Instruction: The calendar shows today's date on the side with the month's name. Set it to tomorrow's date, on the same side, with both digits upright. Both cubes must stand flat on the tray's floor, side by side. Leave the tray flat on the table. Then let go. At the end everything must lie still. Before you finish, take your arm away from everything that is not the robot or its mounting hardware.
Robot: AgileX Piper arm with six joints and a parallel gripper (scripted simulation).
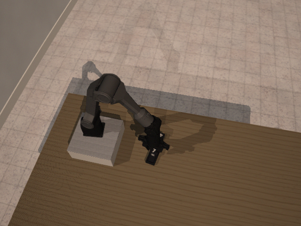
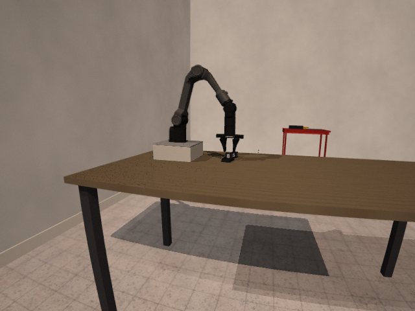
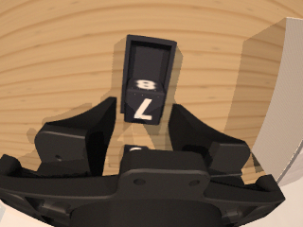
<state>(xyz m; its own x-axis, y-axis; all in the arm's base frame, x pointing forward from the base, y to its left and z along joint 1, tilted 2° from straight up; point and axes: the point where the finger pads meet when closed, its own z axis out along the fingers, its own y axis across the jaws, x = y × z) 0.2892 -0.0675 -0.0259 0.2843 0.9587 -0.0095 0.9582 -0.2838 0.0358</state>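
Now: the black number cube 20 mm below my hand. Also, from my hand: tray (10 mm behind, 20 mm to the right, 40 mm below).
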